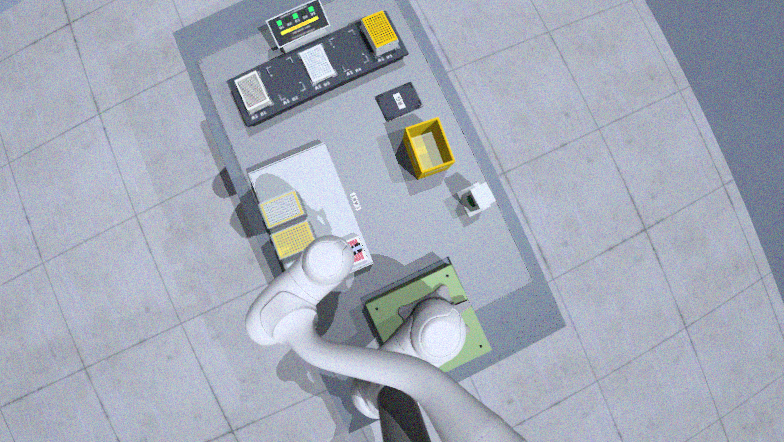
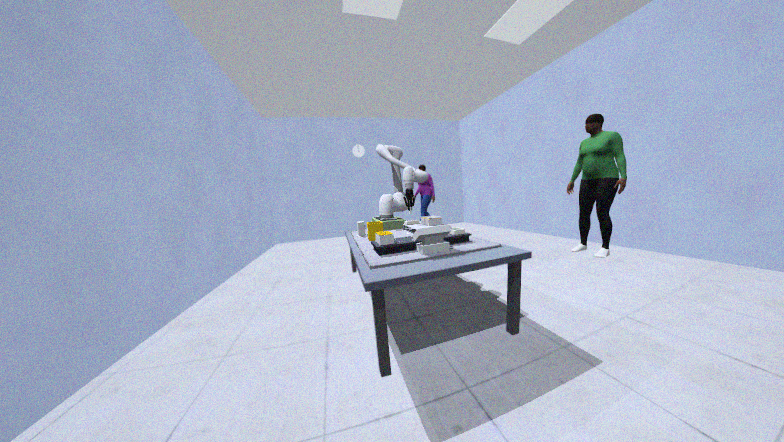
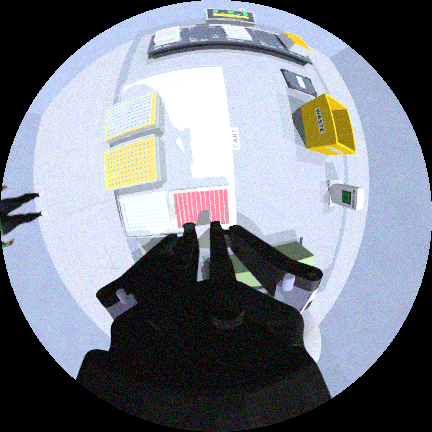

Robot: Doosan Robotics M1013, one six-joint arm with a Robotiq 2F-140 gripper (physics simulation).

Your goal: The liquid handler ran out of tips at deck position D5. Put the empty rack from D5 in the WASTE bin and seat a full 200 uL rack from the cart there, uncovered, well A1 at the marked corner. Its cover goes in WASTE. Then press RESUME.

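Places are measured from the arm's base along level axes (x ahead, y left, z up), in centimetres.
Pixels of known places: gripper, fingertip midpoint: [image 2: 410,214] [image 3: 205,219]; arm's base at its link origin: [image 2: 386,219].
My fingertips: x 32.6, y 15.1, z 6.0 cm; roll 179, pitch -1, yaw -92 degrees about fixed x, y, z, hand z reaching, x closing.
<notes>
For each thing: its top centre in the pictures, then the offset to it from my fingertips. "*": a spot on its surface instead. Level surfaces: height alone.
- cart at its top centre: [image 3: 164,136] [image 1: 309,217] [image 2: 424,224] dz -9.3, dx +17.0, dy +6.1 cm
- yellow-rimmed rack with pale wells, top centre: [image 3: 125,113] [image 1: 280,208] dz -2.8, dx +23.0, dy +12.3 cm
- rack with a yellow top, top centre: [image 3: 123,163] [image 1: 293,239] dz -2.8, dx +12.2, dy +13.3 cm
- yellow-topped rack at its top centre: [image 1: 379,28] [image 2: 384,232] dz -4.3, dx +64.7, dy -45.3 cm
- dark deck at its surface level: dz -10.3 cm
- yellow WASTE bin at its top centre: [image 1: 430,144] [image 3: 343,122] [image 2: 374,222] dz -2.4, dx +19.4, dy -40.7 cm
- RESUME box at its top centre: [image 1: 483,195] [image 3: 360,198] [image 2: 360,221] dz -2.9, dx -3.5, dy -48.5 cm
- red rack at its top centre: [image 3: 201,208] [image 1: 345,254] dz -6.7, dx +0.2, dy +0.8 cm
- pale rack at its top centre: [image 3: 142,212] dz -8.4, dx +1.5, dy +14.3 cm
- status screen at a spot on its surface: [image 1: 299,24] * dz -3.9, dx +78.8, dy -21.0 cm
- dark pad at a spot on its surface: [image 1: 388,108] * dz -15.1, dx +40.5, dy -36.6 cm
My gripper [image 2: 410,208] [image 3: 205,219] is shut and empty, high above the near end of the cart [image 1: 310,164] [image 3: 205,95]. On the cart, a yellow-rimmed rack with pale wells [image 1: 281,208] [image 3: 131,117] lies beside a rack with a yellow top [image 1: 292,239] [image 3: 131,162]. Whether they are covered is unclear. A yellow-topped rack [image 1: 378,30] [image 3: 296,40] sits at the right end of the dark deck [image 1: 285,82]; its tips and A1 corner cannot be read. The yellow WASTE bin [image 1: 437,169] [image 3: 312,132] shows no rack inside. The RESUME box [image 1: 481,197] [image 3: 355,197] has a green button.
A red rack [image 3: 187,207] and a pale rack [image 3: 145,211] are at the cart's near end. Two white racks [image 1: 252,90] [image 1: 317,63] stand on the deck before the status screen [image 1: 299,24]. A dark pad [image 1: 388,108] lies by the bin. Two people [image 2: 598,164] [image 2: 426,189] stand beyond.
</notes>
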